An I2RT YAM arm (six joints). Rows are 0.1 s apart.
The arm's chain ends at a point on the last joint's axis. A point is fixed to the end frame.
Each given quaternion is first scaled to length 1.
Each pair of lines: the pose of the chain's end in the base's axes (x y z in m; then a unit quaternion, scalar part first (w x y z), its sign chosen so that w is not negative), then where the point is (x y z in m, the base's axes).
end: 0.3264 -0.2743 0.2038 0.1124 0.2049 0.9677 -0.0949
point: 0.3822 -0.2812 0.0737
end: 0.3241 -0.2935 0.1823 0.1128 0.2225 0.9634 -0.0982
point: 0.3801 -0.3029 0.0525
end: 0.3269 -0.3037 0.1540 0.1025 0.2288 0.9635 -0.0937
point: 0.3806 -0.3119 0.0231
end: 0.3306 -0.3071 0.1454 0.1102 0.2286 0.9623 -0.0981
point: 0.3861 -0.3169 0.0154
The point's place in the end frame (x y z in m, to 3 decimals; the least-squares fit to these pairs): -0.019 0.035 0.136
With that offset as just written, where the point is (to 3 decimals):
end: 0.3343 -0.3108 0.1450 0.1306 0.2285 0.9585 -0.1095
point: 0.394 -0.325 0.017
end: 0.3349 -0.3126 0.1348 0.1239 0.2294 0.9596 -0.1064
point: 0.393 -0.325 0.006
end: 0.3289 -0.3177 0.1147 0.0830 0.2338 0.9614 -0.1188
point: 0.376 -0.332 -0.018
